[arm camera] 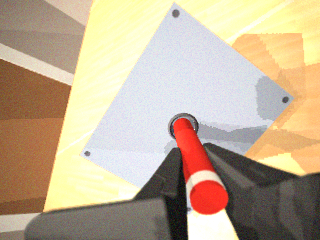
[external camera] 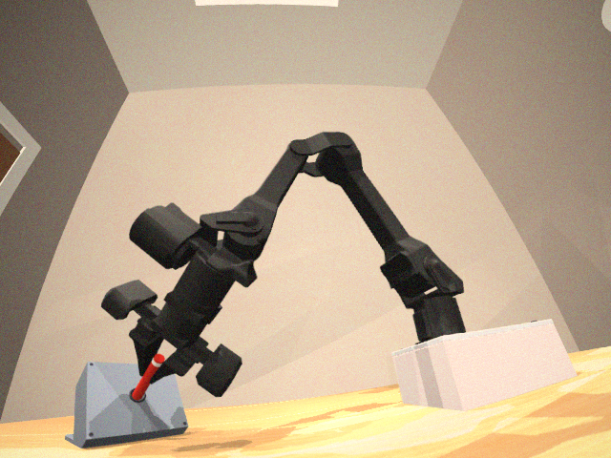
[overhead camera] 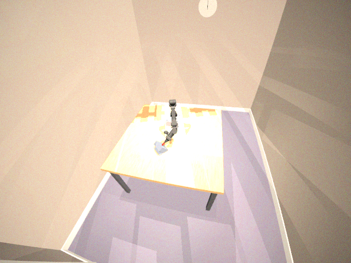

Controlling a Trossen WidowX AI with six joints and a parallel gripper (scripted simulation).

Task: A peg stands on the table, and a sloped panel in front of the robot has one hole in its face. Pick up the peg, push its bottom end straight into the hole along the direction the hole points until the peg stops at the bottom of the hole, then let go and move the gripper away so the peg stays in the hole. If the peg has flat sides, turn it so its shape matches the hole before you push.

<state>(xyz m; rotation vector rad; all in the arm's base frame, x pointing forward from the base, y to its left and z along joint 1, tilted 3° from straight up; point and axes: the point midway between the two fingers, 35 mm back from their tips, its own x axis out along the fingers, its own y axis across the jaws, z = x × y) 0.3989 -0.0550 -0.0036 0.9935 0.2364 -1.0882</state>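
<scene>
The grey sloped panel is 3 cm ahead of my gripper tip, 4 cm to the right of it and 4 cm below it. Also, from my gripper tip: red peg 1 cm behind, 1 cm to the left, 1 cm above.
</scene>
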